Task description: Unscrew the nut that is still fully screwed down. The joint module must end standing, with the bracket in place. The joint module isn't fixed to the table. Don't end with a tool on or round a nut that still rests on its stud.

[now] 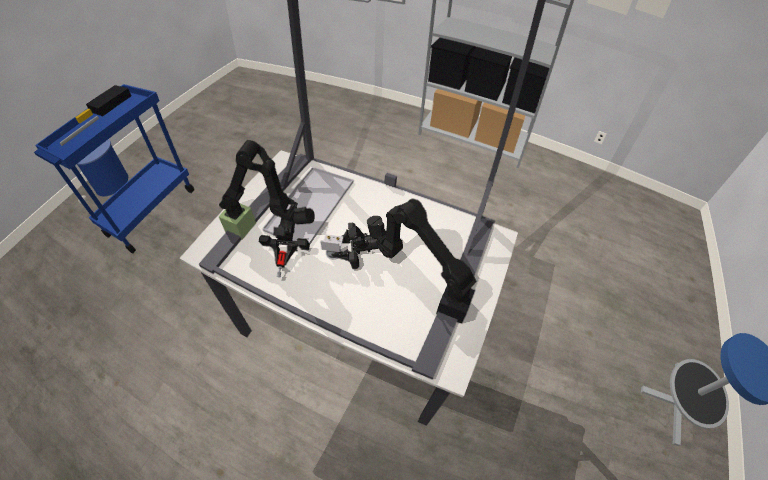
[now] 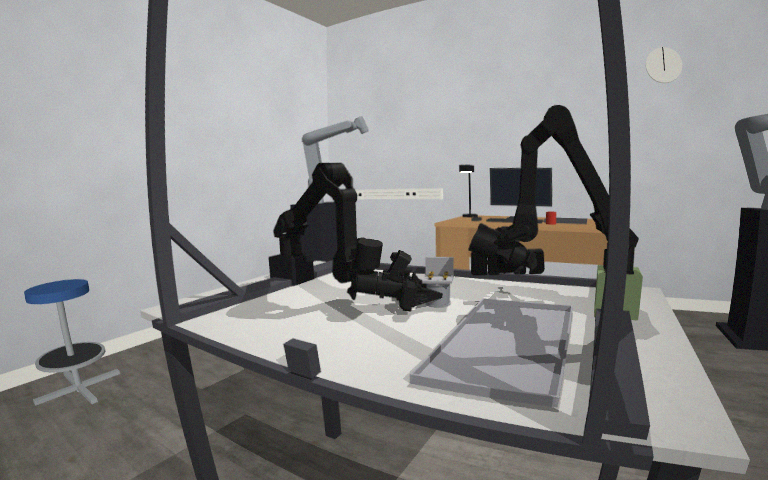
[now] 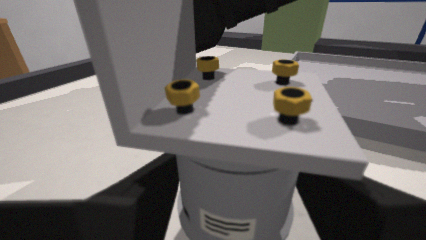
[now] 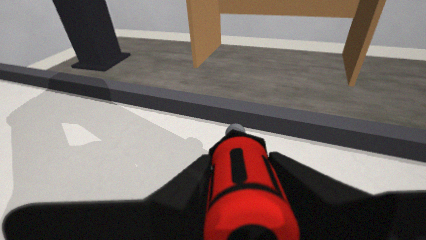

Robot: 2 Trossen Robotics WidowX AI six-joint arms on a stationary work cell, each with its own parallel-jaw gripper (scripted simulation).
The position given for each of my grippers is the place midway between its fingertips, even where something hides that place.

In view: my left gripper (image 2: pixel 440 292), my right gripper (image 2: pixel 503 266), a l-shaped bracket (image 2: pixel 438 265) and a shallow grey tray (image 2: pixel 506 346).
The l-shaped bracket shows as well in image 3 (image 3: pixel 135 57). The shallow grey tray is seen too in image 1 (image 1: pixel 318 189). My left gripper also shows in image 1 (image 1: pixel 331 248) and in image 3 (image 3: pixel 235 155). Image 4 misses the l-shaped bracket: it is out of frame. Image 4 misses the shallow grey tray: it is out of frame.
